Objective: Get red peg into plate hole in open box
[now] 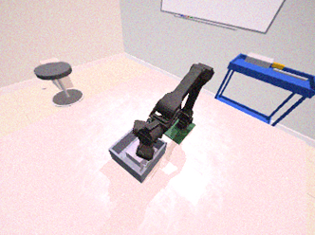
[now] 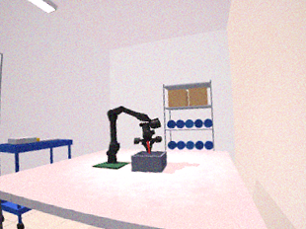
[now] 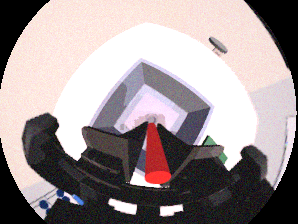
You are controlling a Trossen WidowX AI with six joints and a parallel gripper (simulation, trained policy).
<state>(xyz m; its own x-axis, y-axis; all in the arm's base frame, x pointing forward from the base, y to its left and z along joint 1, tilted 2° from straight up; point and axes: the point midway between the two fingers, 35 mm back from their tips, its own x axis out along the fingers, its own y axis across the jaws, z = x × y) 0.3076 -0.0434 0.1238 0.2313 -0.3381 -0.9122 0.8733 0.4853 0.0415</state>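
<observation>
My gripper tip is 1 cm short of the pale plate, 1 cm to the left of it and 6 cm above it. The rest, counted from my gripper tip: grey box: 1 cm ahead, 1 cm to the right, 8 cm below; red peg: 1 cm behind, 1 cm to the left, 3 cm above.
</observation>
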